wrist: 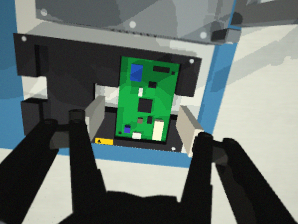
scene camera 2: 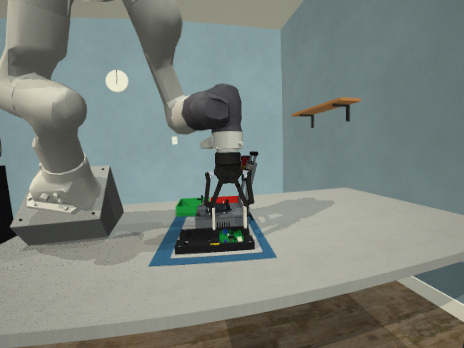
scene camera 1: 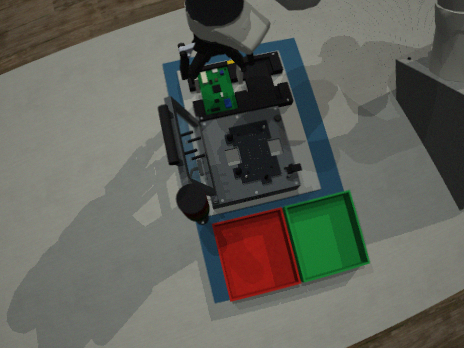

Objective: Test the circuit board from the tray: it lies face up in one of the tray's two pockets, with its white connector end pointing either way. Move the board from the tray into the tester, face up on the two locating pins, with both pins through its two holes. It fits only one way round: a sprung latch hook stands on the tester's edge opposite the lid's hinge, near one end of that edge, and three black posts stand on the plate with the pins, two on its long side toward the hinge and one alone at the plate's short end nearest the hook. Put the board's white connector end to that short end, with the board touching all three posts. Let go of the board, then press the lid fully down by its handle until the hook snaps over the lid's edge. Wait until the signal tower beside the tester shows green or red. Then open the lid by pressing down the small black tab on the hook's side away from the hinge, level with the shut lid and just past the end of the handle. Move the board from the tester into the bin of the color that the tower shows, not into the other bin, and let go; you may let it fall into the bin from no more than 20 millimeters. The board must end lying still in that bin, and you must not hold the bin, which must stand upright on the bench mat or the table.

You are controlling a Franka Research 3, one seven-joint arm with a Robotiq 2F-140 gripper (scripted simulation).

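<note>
From here I can see a red bin and a green bin, plus a green circuit board, a clear lid and my gripper. The wrist view has my gripper too. Scene camera 2 shows my gripper as well.
</note>
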